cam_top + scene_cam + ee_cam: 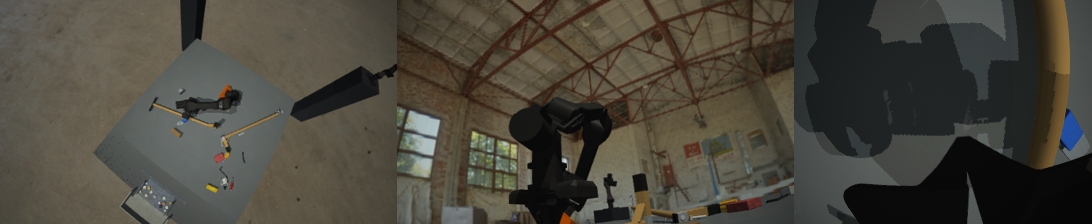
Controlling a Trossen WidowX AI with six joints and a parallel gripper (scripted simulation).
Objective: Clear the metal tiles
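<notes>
Right now my gripper tip is 60 mm short of the long scraper, 50 mm below it and 20 mm to the left of it. Round my gripper tip: wooden block 220 mm ahead, 10 mm to the left; grey piece 160 mm to the right, 120 mm behind, 10 mm above; blue block 110 mm ahead, 10 mm below.
</notes>
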